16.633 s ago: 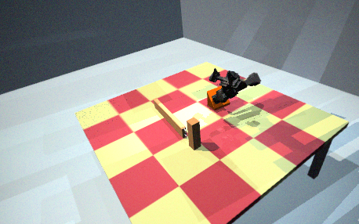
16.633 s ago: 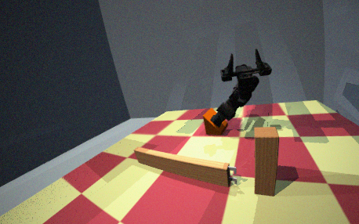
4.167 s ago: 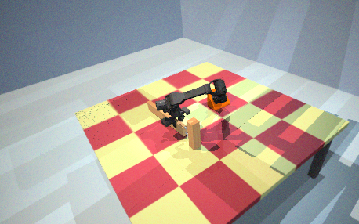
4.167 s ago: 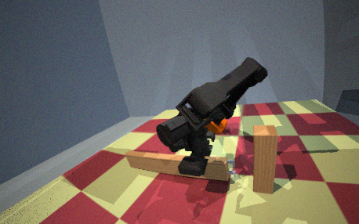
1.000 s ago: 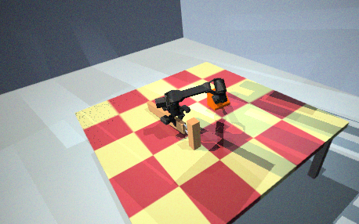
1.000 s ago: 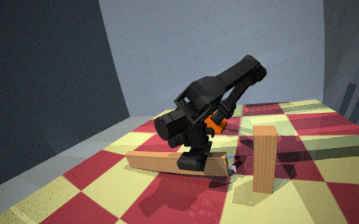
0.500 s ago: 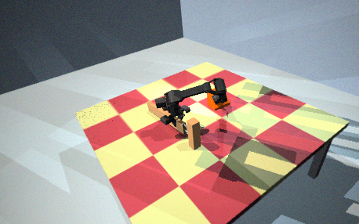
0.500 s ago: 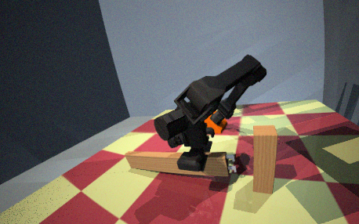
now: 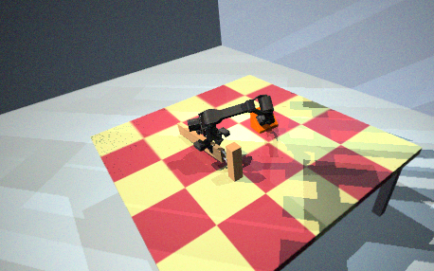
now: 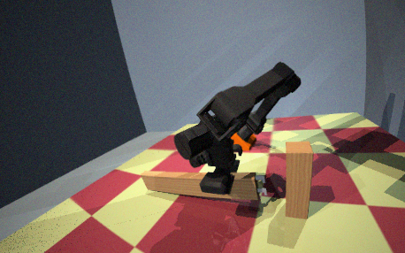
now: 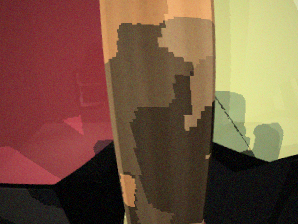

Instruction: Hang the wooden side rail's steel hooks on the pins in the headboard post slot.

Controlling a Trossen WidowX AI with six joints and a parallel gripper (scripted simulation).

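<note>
The wooden headboard post lies 17 cm to the left of my gripper tip, 4 cm above it and 1 cm behind it.
</note>
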